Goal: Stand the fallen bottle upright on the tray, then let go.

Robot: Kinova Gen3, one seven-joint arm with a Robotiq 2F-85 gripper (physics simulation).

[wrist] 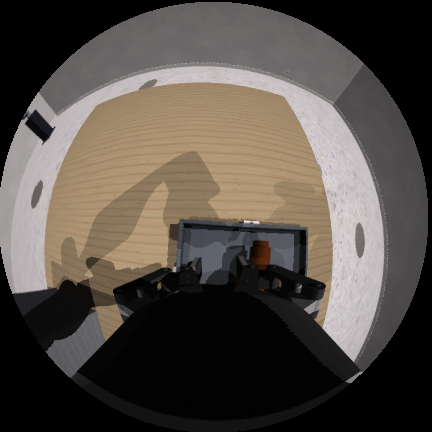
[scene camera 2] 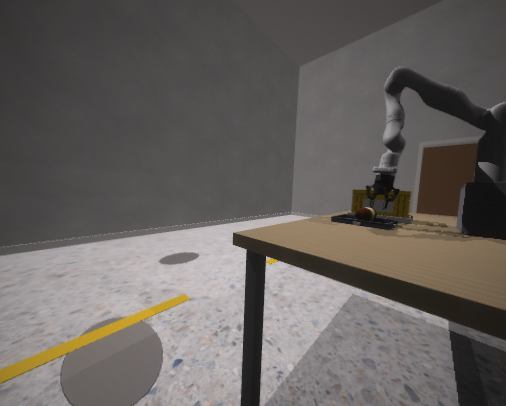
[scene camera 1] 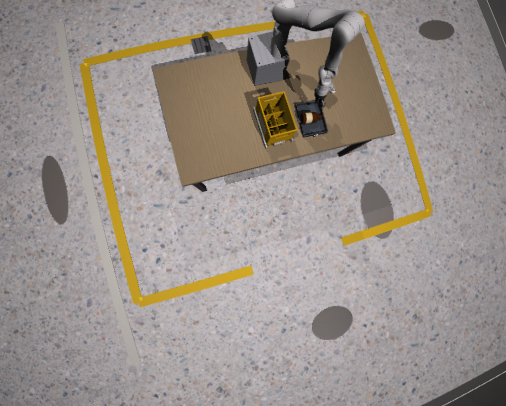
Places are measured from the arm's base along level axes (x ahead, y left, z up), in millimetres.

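Where they show: gripper, fingertip midpoint: (wrist: 218, 264) (scene camera 2: 377, 208) (scene camera 1: 317, 104); arm's base, origin of the base link: (scene camera 2: 490, 184) (scene camera 1: 277, 51).
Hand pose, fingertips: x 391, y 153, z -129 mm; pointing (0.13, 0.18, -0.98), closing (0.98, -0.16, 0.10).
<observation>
Things, the pixels of their top centre, and the offset from my fingertips. Level surfaces: height alone.
- brown bottle, middle of its top: (wrist: 265, 294) (scene camera 2: 364, 207) (scene camera 1: 313, 115) dz -6, dx +55, dy -59 mm
- yellow crate, middle of its top: (scene camera 1: 277, 113) (scene camera 2: 381, 190) dz +90, dx -21, dy -338 mm
- wooden table, its level: dz -85 mm
The brown bottle (scene camera 1: 309, 117) (scene camera 2: 365, 213) (wrist: 260, 254) with a cream label lies on its side in the dark, low-walled tray (scene camera 1: 314, 129) (scene camera 2: 342, 219) (wrist: 304, 250). In scene camera 1 its neck points right. My gripper (scene camera 1: 321, 103) (scene camera 2: 379, 206) (wrist: 218, 264) is open, fingers partly spread and pointing down, with nothing between them. It is above the tray, near its edge on the arm side. In the wrist view the bottle's neck shows to the right of the gap between the fingers, and the gripper hides much of its body.
A yellow crate (scene camera 1: 284, 137) (scene camera 2: 406, 201) with compartments stands close beside the tray, left of it in scene camera 1. The grey box (scene camera 1: 270, 75) at the arm's base stands at the back of the wooden table (scene camera 1: 215, 125) (scene camera 2: 400, 255) (wrist: 240, 150).
</observation>
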